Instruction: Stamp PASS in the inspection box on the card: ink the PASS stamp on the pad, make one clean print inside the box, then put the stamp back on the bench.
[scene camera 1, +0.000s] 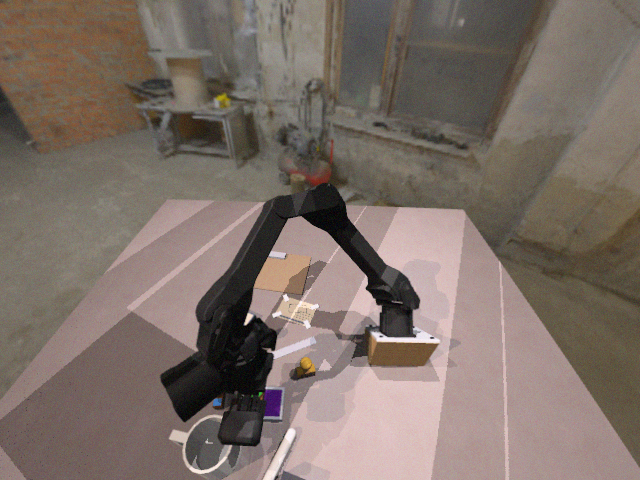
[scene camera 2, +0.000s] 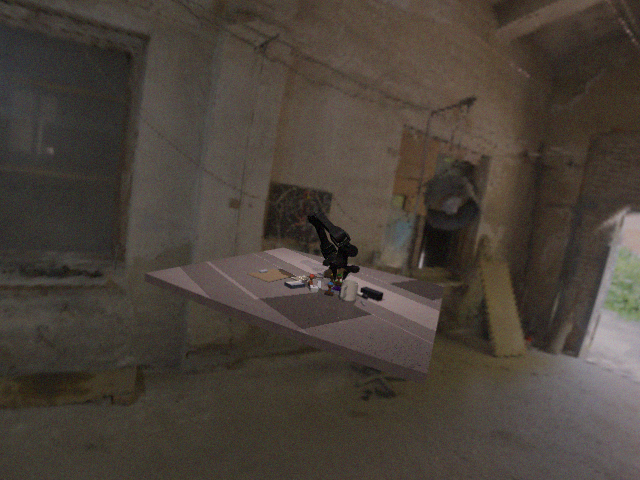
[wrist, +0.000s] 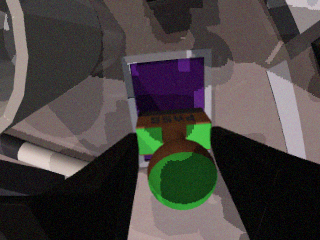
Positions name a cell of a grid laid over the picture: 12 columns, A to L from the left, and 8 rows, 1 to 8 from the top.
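There is my gripper (scene camera 1: E7), which the wrist view shows too (wrist: G5). I can see a green stamp (wrist: G6) and a ruler (wrist: K3), and also a card (scene camera 1: F6). A brown clipboard (scene camera 1: F5) is here as well, though in the wrist view the clipboard is out of frame.
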